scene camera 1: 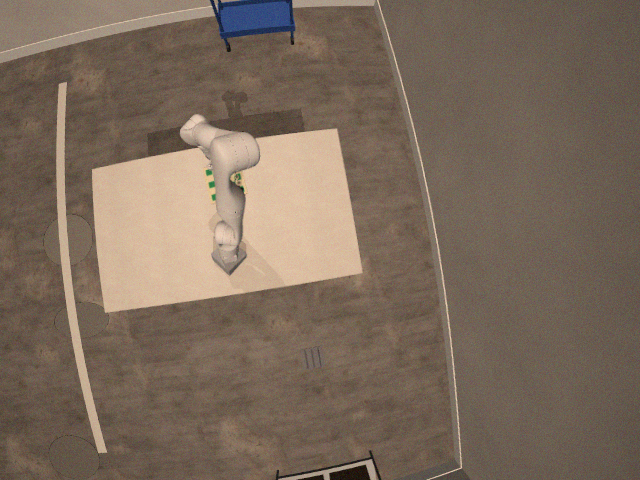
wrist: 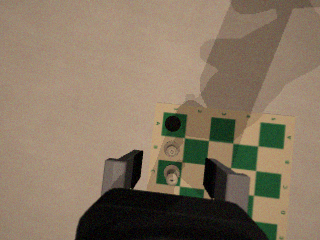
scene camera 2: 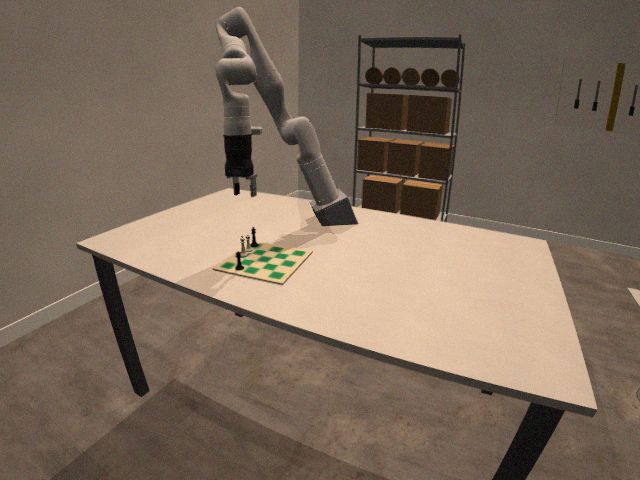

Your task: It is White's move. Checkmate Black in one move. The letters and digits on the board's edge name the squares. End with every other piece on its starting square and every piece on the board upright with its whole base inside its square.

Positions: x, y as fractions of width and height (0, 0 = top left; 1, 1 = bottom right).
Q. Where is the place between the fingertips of my gripper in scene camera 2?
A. At 0.38, 0.41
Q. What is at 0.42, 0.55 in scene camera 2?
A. A chessboard.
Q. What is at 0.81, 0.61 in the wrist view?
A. A chessboard.
